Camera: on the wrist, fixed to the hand. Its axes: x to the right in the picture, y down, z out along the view.
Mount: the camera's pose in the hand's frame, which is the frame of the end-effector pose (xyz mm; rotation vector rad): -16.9 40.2 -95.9 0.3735 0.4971 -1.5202
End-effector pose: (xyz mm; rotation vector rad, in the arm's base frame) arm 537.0 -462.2 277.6 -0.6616 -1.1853 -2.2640
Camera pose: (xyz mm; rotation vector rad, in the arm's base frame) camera 556.9 -559.7 243.0 -0.9622 1.4762 1.9415
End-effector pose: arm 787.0 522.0 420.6 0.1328 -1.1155 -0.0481
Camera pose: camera 864.5 571.5 369.3 1.2341 -0.3023 -1.0981
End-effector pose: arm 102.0 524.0 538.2 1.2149 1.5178 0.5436
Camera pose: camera 29.6 548.3 610.8 -0.1226 2.4917 -0.5291
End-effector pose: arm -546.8 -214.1 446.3 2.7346 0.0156 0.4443
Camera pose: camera -594.3 -218.6 540.2 1.9650 2.1911 0.5910
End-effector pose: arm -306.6 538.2 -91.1 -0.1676 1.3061 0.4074
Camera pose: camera -411.8 538.6 -95.7 -0.8921 1.3364 -1.2215
